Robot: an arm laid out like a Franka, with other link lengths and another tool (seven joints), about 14 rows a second.
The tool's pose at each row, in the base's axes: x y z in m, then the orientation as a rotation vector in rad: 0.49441, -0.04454, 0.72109, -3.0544, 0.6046, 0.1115; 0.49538, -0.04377, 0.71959, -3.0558, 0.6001, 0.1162; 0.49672, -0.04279, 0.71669, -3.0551, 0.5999, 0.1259; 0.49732, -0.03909, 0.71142, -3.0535, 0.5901, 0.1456; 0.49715, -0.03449, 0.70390, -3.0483, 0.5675, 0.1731; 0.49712, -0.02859, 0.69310, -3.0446, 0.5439, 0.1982; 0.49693, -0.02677, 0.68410, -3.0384, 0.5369, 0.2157; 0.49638, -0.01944, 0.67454, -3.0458, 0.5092, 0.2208; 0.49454, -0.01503, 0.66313, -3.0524, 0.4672, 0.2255; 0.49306, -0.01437, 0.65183, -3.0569, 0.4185, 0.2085; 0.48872, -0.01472, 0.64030, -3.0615, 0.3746, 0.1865; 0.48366, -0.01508, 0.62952, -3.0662, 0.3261, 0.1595; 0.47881, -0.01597, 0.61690, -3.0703, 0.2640, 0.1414
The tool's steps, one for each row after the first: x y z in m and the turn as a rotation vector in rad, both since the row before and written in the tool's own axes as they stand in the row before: 0.00072, -0.00106, 0.00146, -0.0014, -0.0028, -0.0029; 0.00109, -0.00138, 0.00284, -0.0009, -0.0062, 0.0000; -0.00040, -0.00360, 0.00536, -0.0002, -0.0130, -0.0059; -0.00113, -0.00413, 0.00771, 0.0037, -0.0192, -0.0138; -0.00088, -0.00533, 0.01106, 0.0024, -0.0175, -0.0146; 0.00040, -0.00147, 0.00906, 0.0038, -0.0125, -0.0039; -0.00160, -0.00647, 0.01005, -0.0048, -0.0028, -0.0181; -0.00145, -0.00332, 0.01183, -0.0027, -0.0033, -0.0273; 0.00011, 0.00007, 0.01141, 0.0029, 0.0098, -0.0320; -0.00244, 0.00186, 0.01194, 0.0024, 0.0132, -0.0290; -0.00343, 0.00197, 0.01124, 0.0024, 0.0164, -0.0321; -0.00317, 0.00244, 0.01295, 0.0018, 0.0104, -0.0407
